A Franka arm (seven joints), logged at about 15 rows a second.
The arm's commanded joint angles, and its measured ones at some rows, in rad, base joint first. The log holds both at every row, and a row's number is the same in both.
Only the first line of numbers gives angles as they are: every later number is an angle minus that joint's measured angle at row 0.
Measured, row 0: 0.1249, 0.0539, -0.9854, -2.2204, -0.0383, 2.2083, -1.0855
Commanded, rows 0 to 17: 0.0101, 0.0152, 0.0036, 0.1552, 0.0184, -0.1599, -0.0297; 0.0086, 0.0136, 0.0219, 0.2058, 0.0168, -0.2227, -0.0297; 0.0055, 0.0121, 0.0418, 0.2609, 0.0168, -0.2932, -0.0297; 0.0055, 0.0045, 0.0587, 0.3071, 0.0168, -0.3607, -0.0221; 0.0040, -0.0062, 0.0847, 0.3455, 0.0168, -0.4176, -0.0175; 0.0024, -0.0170, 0.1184, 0.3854, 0.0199, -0.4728, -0.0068; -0.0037, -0.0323, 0.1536, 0.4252, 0.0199, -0.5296, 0.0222; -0.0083, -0.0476, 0.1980, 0.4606, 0.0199, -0.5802, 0.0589; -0.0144, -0.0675, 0.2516, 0.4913, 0.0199, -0.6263, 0.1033; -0.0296, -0.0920, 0.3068, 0.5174, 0.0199, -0.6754, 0.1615; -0.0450, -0.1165, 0.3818, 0.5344, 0.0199, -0.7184, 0.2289; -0.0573, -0.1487, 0.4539, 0.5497, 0.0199, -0.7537, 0.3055; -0.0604, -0.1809, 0.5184, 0.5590, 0.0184, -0.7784, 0.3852; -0.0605, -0.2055, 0.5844, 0.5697, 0.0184, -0.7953, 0.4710; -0.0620, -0.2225, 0.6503, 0.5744, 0.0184, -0.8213, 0.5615; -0.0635, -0.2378, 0.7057, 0.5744, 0.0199, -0.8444, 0.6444; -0.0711, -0.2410, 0.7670, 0.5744, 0.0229, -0.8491, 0.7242; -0.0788, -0.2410, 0.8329, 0.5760, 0.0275, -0.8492, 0.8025
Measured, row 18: -0.0441, -0.2248, 0.6843, 0.5770, 0.0080, -0.8268, 0.6095
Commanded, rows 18 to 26: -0.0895, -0.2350, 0.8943, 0.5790, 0.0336, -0.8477, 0.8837; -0.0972, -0.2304, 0.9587, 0.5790, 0.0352, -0.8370, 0.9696; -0.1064, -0.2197, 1.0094, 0.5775, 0.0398, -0.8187, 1.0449; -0.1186, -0.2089, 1.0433, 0.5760, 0.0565, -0.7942, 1.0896; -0.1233, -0.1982, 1.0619, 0.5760, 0.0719, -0.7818, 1.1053; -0.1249, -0.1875, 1.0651, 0.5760, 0.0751, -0.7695, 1.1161; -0.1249, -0.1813, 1.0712, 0.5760, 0.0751, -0.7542, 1.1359; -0.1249, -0.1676, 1.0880, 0.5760, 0.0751, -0.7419, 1.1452; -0.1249, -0.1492, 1.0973, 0.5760, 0.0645, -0.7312, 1.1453
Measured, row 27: -0.0954, -0.1861, 1.0661, 0.5696, 0.0459, -0.7610, 1.1156
